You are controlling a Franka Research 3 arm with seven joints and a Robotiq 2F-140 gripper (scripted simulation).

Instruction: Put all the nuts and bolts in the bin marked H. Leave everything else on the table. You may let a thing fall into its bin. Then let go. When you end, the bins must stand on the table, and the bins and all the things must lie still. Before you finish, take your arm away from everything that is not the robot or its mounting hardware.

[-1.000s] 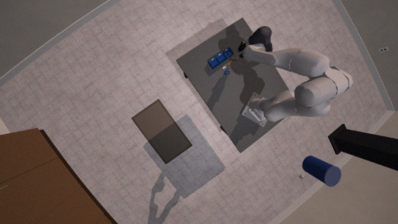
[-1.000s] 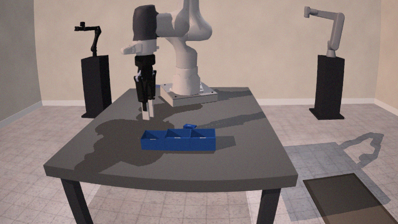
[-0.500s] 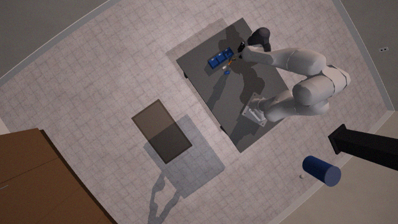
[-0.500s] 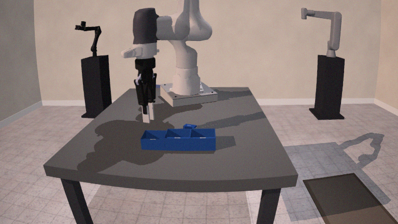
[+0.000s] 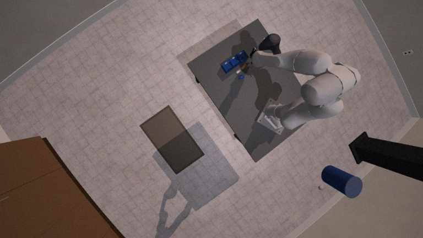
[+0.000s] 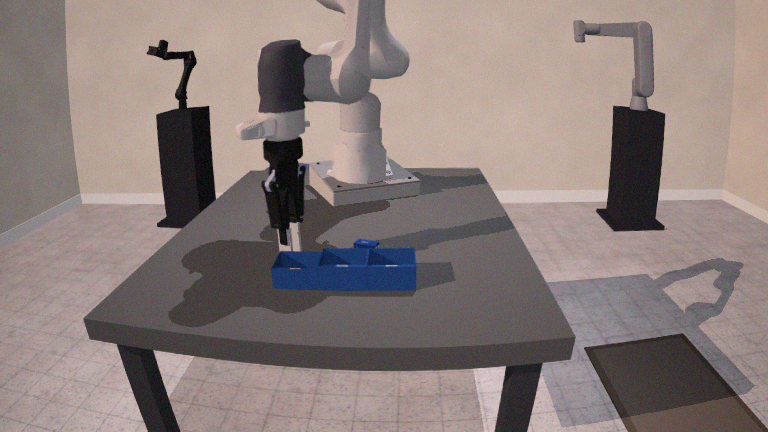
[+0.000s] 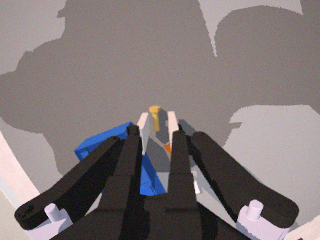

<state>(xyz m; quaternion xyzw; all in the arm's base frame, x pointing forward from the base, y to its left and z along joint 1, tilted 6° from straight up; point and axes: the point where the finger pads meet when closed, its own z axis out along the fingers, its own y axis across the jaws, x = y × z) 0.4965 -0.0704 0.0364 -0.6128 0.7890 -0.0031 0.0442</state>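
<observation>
My gripper is now 40 mm above the yellow bolt and 10 mm to the left of it. Round my hand: orange stick-like thing: 60 mm to the left, 40 mm below, 10 mm behind; then dark round piece: 70 mm ahead, 40 mm to the left, 30 mm below; then blue bin: 120 mm to the left, 70 mm ahead, 20 mm below.
</observation>
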